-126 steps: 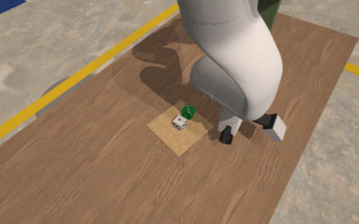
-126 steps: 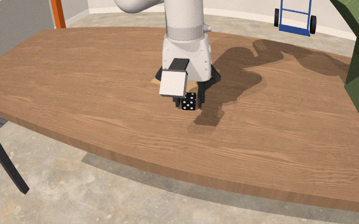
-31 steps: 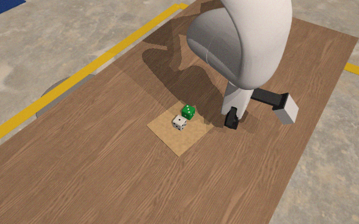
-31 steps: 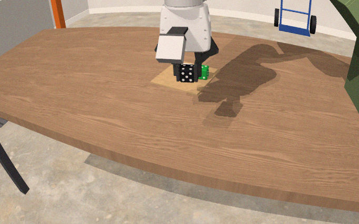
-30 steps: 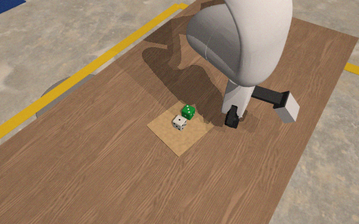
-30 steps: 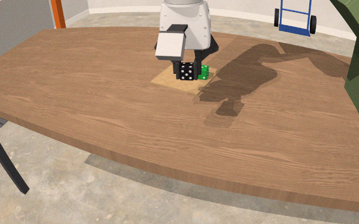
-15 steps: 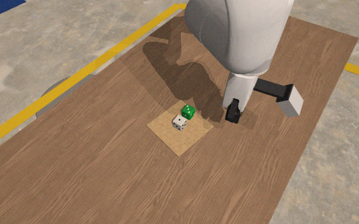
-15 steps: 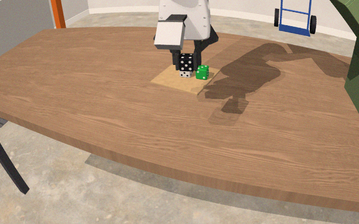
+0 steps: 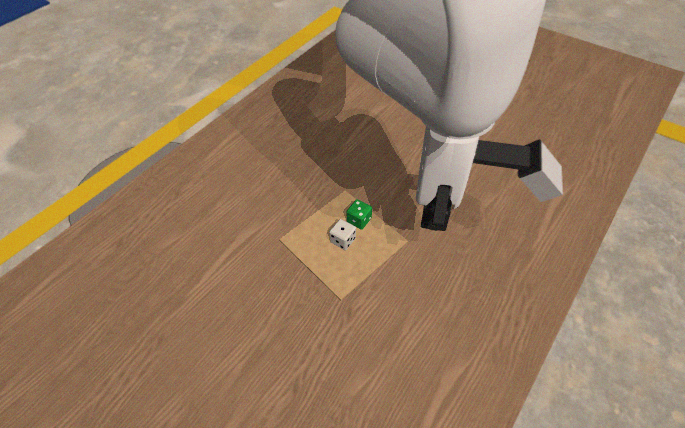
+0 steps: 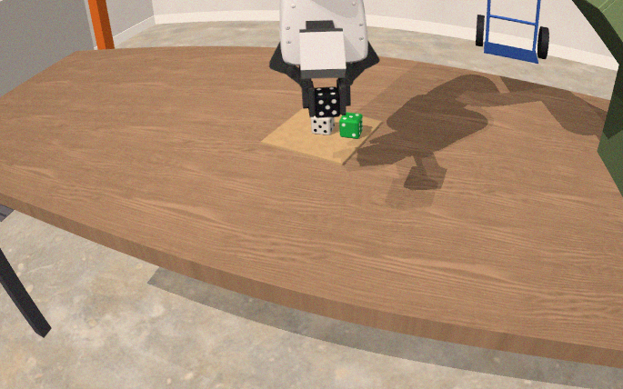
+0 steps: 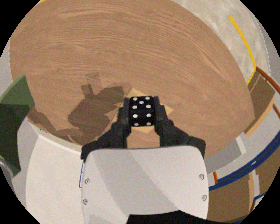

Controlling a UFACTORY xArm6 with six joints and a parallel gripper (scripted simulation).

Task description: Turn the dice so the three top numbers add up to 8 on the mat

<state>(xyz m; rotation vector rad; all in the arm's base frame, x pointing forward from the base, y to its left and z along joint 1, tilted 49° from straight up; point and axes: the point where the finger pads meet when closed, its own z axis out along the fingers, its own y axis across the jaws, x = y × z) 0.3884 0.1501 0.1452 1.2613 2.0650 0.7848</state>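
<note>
Now: hand 110 mm to the left of the white die, 100 mm above it and 60 mm short of it. Round my hand: tan mat: 120 mm below, 110 mm to the right, 70 mm ahead; then green die: 110 mm to the right, 100 mm below, 20 mm ahead; then black die: 10 mm below.
</note>
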